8 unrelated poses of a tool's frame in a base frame.
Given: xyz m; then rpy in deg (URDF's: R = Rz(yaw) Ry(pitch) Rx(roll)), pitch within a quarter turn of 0, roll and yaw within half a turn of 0.
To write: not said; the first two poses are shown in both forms.
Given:
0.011 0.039 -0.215 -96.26 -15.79 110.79
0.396 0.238 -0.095 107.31 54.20 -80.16
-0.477 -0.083 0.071 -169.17 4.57 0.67
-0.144 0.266 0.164 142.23 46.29 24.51
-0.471 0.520 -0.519 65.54 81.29 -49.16
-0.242 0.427 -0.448 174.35 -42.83 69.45
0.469 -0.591 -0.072 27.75 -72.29 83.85
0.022 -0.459 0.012 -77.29 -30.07 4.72
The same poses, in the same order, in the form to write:
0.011 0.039 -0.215; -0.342 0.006 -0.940; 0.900 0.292 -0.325; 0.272 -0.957 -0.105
0.396 0.238 -0.095; 0.100 -0.161 -0.982; -0.576 -0.814 0.075; -0.811 0.558 -0.174
-0.477 -0.083 0.071; 0.997 -0.003 -0.080; 0.012 -0.982 0.187; -0.080 -0.187 -0.979
-0.144 0.266 0.164; 0.629 0.731 -0.266; 0.287 -0.536 -0.794; -0.723 0.423 -0.546
-0.471 0.520 -0.519; 0.099 0.902 -0.421; -0.115 -0.410 -0.905; -0.988 0.138 0.063
-0.242 0.427 -0.448; 0.257 0.908 0.330; 0.687 -0.412 0.599; 0.680 0.072 -0.730
0.469 -0.591 -0.072; 0.033 -0.927 0.373; 0.302 -0.346 -0.888; 0.953 0.142 0.269
0.022 -0.459 0.012; 0.862 0.469 -0.190; 0.071 0.259 0.963; 0.501 -0.844 0.190

